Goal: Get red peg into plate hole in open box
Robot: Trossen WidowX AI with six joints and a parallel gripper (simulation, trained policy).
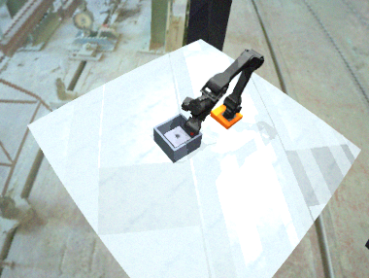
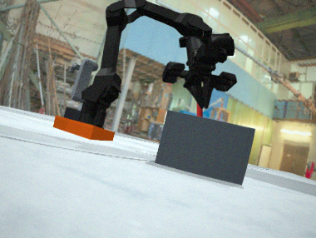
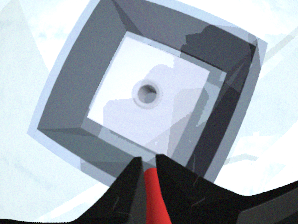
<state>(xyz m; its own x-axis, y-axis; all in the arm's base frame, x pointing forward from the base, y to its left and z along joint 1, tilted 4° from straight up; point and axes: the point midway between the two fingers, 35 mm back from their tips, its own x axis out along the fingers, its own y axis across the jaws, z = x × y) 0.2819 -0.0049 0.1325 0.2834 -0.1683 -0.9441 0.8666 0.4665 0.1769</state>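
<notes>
Now: gripper tip 90 mm above the pale plate, 40 mm to the left of it and 30 mm short of it. The rest, counted from my gripper tip: red peg: 20 mm to the left, 10 mm behind, 10 mm above; grey box: 110 mm below, 40 mm to the right, 30 mm ahead.
</notes>
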